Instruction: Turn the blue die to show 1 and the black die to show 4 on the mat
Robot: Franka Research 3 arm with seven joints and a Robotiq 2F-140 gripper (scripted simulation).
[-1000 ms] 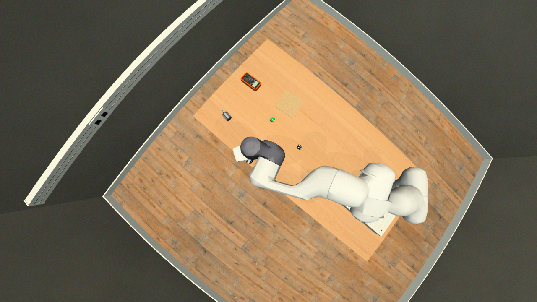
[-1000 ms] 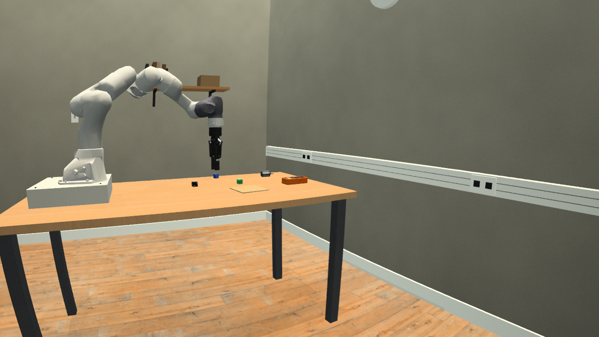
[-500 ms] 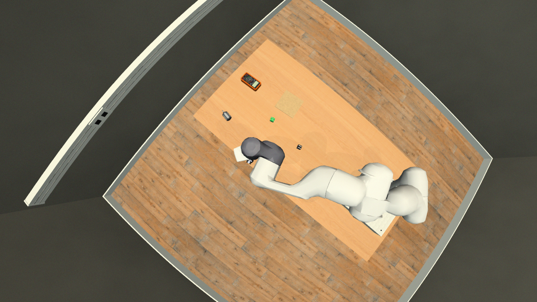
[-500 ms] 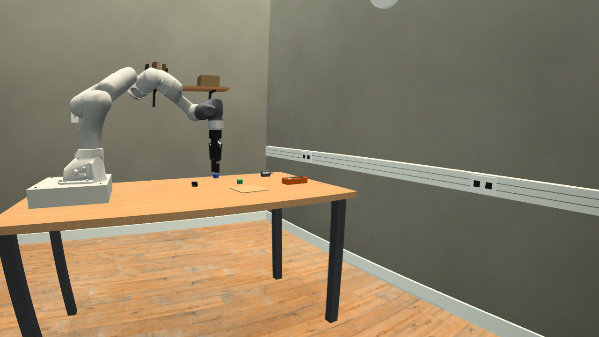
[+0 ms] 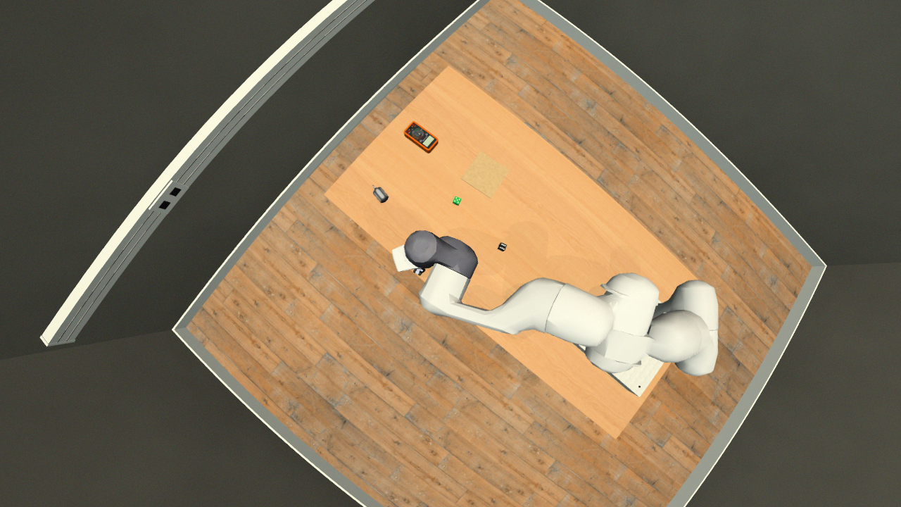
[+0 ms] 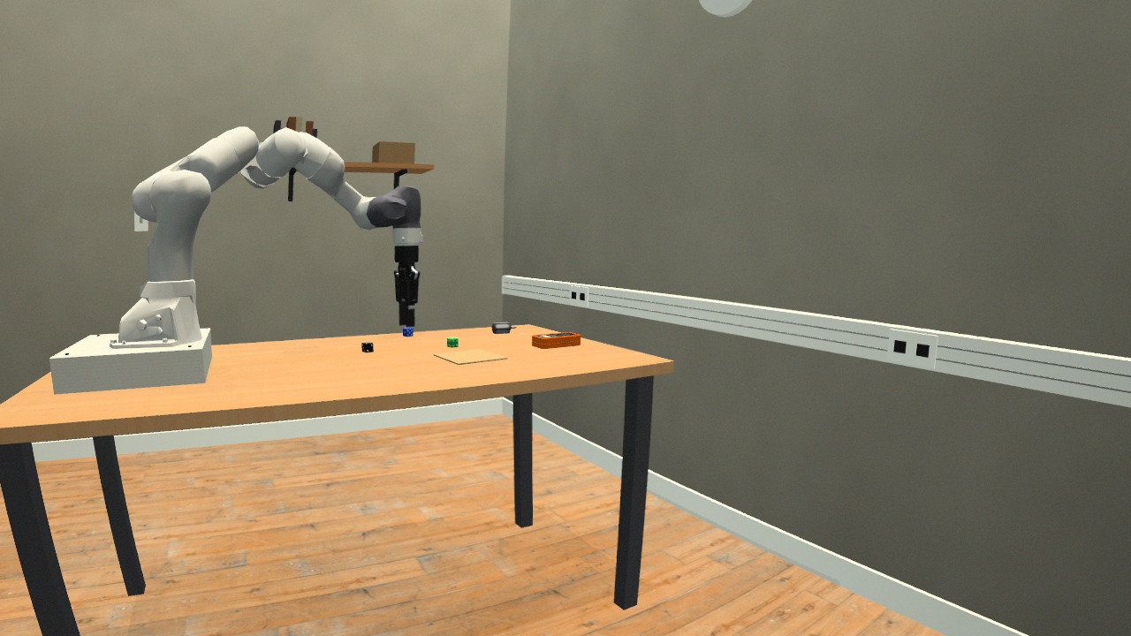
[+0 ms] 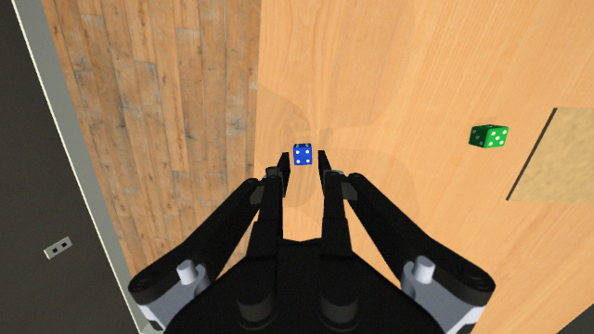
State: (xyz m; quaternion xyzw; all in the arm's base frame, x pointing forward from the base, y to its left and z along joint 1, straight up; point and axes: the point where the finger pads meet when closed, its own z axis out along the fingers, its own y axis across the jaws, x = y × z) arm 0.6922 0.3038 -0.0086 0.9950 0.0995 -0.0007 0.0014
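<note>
Now: hand 50 mm above the blue die. From my hand the other things lie so: green die: 240 mm to the right, 60 mm ahead, 50 mm below; then grey gadget: 310 mm ahead, 70 mm to the right, 50 mm below; then black die: 210 mm to the right, 180 mm behind, 50 mm below.
</note>
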